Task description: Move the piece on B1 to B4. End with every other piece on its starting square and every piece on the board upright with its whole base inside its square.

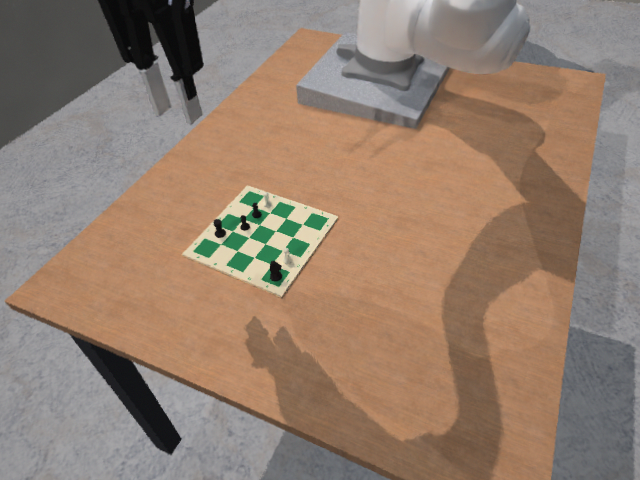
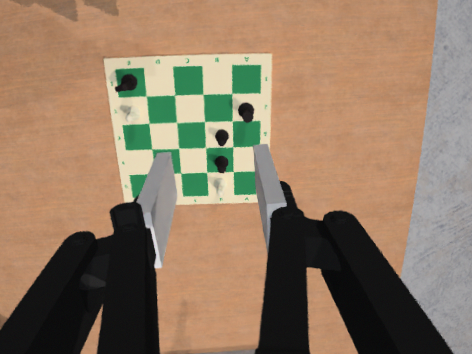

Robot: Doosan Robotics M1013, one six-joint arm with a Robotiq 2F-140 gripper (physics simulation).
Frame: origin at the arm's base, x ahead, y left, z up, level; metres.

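Seen in the pictures: gripper, between the fingertips: (image 1: 178, 115) (image 2: 214, 170); arm's base, origin of its link: (image 1: 383, 66).
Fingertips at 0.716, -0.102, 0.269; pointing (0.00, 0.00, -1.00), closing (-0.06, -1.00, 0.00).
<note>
Offsets run from my fingertips to a thing's middle, as dx, dy, dz. Level surfaces: height alone.
A black piece @(-0.123, +0.014, -0.286) (image 1: 256, 211) (image 2: 221, 163) stands upright on green square B4 of the chessboard @(-0.077, +0.049, -0.305) (image 1: 257, 268) (image 2: 172, 60). B1 holds no piece. Another black piece @(-0.084, +0.008, -0.286) (image 1: 244, 224) (image 2: 221, 136) stands on B3, and a white piece @(-0.158, +0.021, -0.286) (image 1: 267, 200) (image 2: 219, 186) on B5. A taller black piece @(-0.052, -0.030, -0.285) (image 1: 219, 228) (image 2: 246, 111) stands on A2. At the far corner from the gripper, a black piece @(+0.008, +0.119, -0.282) (image 1: 275, 272) (image 2: 128, 82) stands on E1, with a white piece @(-0.033, +0.121, -0.286) (image 1: 288, 257) (image 2: 130, 113) on E2. My gripper (image 1: 177, 117) (image 2: 214, 170) is open and empty, high above and away from the board.
The board lies on the wooden table @(dz -0.308) (image 1: 413, 206) (image 2: 340, 100). The grey base block (image 1: 356, 105) with the white arm (image 1: 385, 31) stands at the table's back. The arm's shadow crosses the table's right and front parts.
</note>
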